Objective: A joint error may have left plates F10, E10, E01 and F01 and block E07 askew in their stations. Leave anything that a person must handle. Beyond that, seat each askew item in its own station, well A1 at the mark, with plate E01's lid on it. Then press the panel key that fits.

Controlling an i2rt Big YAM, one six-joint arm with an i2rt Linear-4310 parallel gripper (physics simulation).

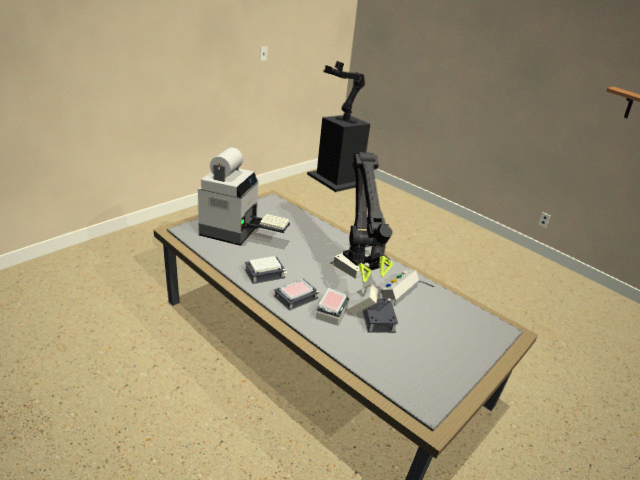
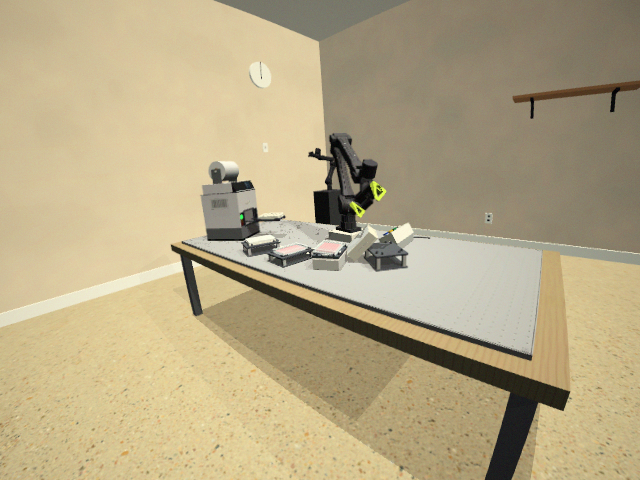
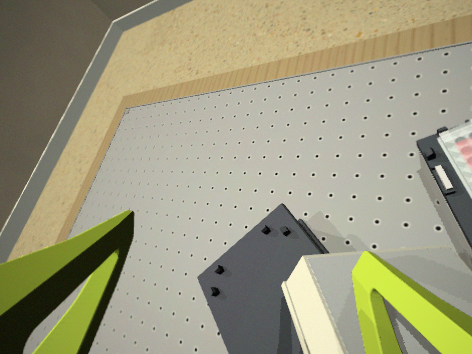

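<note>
Block E07 (image 1: pixel 372 296) (image 2: pixel 363 243) (image 3: pixel 316 310) is off its dark station (image 1: pixel 381 315) (image 2: pixel 388 251) (image 3: pixel 250 270) and stands steeply tilted beside it, on the side toward the shaker. My gripper (image 1: pixel 375 275) (image 2: pixel 368 200) (image 3: pixel 248 242) is open and empty, above and behind the block and station. A pink-welled plate (image 1: pixel 333 300) (image 2: pixel 329 247) (image 3: pixel 466 150) is on the shaker (image 1: pixel 329 315) (image 2: pixel 327 264). Another pink plate (image 1: pixel 296 289) (image 2: pixel 290 250) and a white plate (image 1: pixel 265 264) (image 2: pixel 260 240) are on stations further left. A pale plate (image 1: pixel 275 222) (image 2: pixel 271 215) is on the machine's tray. Plate labels are unreadable.
The key panel (image 1: pixel 406 287) (image 2: pixel 400 235) stands behind the station, close to the arm's base (image 1: pixel 347 264) (image 2: pixel 343 235). A tall grey machine (image 1: pixel 220 211) (image 2: pixel 222 211) with a green light stands at the far left. A second arm on a black pedestal (image 1: pixel 341 149) (image 2: pixel 325 206) is beyond the table.
</note>
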